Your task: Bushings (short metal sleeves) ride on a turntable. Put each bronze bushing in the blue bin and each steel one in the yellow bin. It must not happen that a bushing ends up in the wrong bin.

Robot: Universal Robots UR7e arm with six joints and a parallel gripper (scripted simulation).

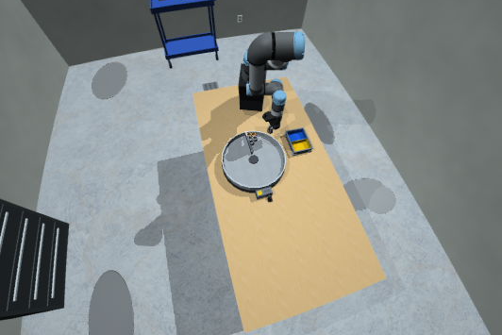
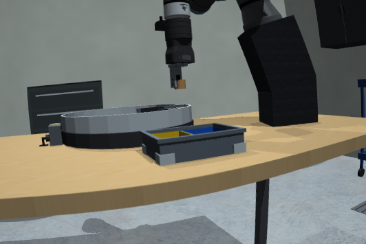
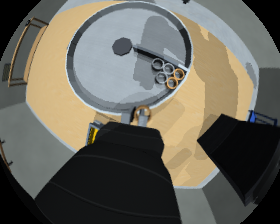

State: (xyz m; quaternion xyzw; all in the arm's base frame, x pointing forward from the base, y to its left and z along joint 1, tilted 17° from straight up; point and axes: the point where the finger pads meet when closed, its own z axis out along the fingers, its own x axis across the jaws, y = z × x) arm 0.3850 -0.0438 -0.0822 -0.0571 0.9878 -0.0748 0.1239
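The grey two-part tray lies 200 mm to the left of my hand, 140 mm below it and 90 mm ahead of it. Round my hand: round grey turntable: 170 mm to the right, 110 mm below, 100 mm ahead.
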